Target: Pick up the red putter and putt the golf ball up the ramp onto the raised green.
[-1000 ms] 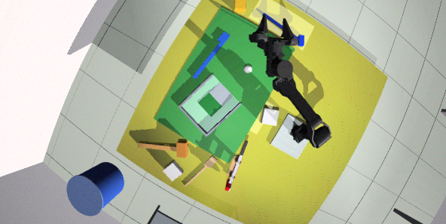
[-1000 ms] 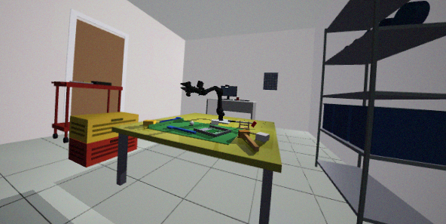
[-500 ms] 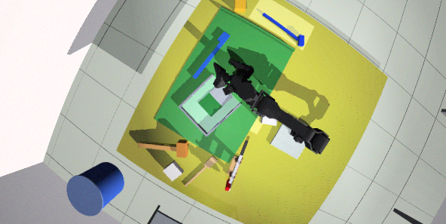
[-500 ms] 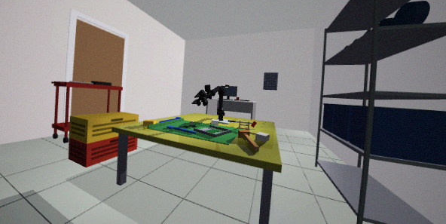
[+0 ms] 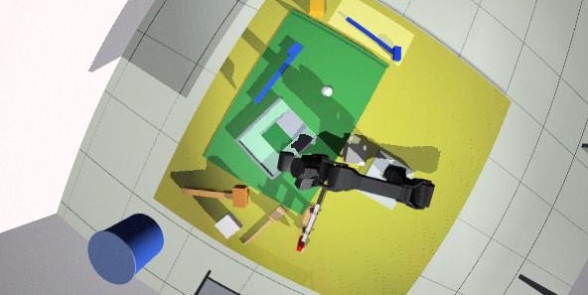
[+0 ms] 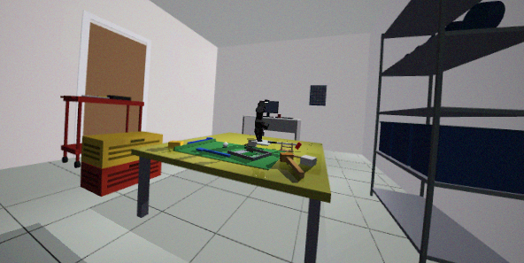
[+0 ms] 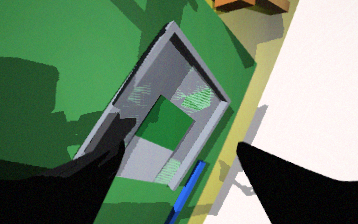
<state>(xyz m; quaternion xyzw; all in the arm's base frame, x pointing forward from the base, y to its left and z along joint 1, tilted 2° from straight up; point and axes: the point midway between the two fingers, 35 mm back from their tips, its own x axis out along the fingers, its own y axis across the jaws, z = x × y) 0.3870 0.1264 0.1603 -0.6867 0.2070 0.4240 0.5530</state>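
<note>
Now: gripper tip 210 mm past the red putter, 190 mm to the right of it and 70 mm above it. Round my gripper tip: blue putter: 610 mm to the right, 120 mm below, 70 mm behind; green mat: 160 mm to the right, 130 mm below, 70 mm ahead; white golf ball: 290 mm to the right, 110 mm below.
</note>
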